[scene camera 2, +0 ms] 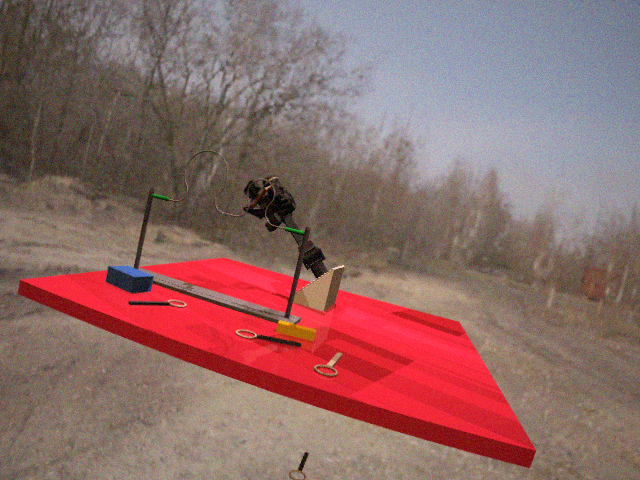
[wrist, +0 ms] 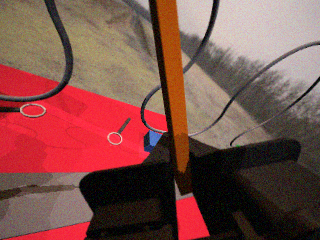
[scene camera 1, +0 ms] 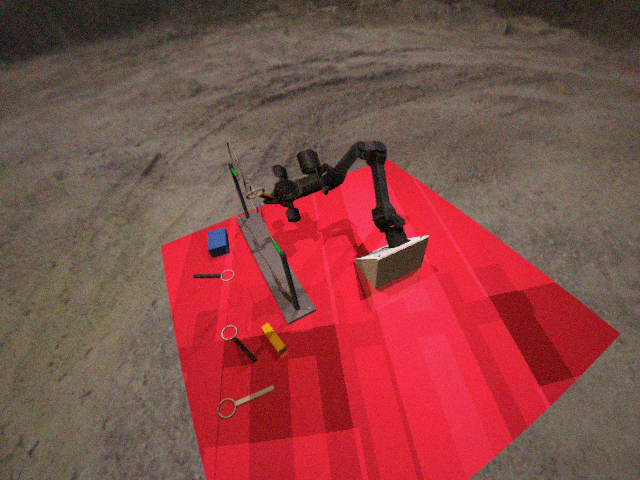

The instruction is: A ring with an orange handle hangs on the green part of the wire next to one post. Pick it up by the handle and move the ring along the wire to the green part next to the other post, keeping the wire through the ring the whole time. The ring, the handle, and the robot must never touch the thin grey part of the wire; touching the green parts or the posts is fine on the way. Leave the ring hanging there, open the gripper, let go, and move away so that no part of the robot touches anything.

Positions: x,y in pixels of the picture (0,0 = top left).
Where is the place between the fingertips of my gripper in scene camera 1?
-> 263,202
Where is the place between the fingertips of my gripper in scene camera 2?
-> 244,209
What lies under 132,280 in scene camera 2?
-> A blue block.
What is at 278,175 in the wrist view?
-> My gripper.
